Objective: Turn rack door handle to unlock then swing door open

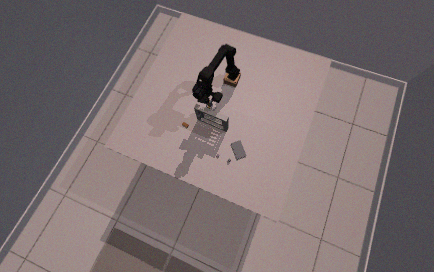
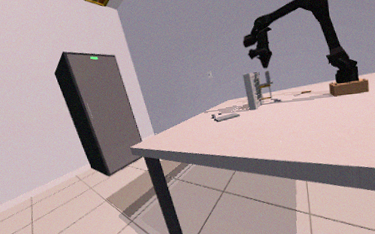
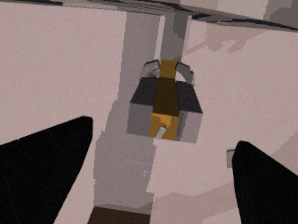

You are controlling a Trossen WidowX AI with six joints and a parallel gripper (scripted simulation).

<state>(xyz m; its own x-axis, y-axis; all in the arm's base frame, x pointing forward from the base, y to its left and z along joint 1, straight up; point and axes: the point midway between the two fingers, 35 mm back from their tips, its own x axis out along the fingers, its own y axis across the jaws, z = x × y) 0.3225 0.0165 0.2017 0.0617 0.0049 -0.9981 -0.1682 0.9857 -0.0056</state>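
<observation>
Now: the upright handle 90 mm below my gripper tip and 10 mm behind it. The rest, counted from my gripper tip: orange block (210 mm below, 180 mm ahead, 100 mm to the right); flat grey plate (330 mm to the left, 210 mm below, 120 mm ahead).
</observation>
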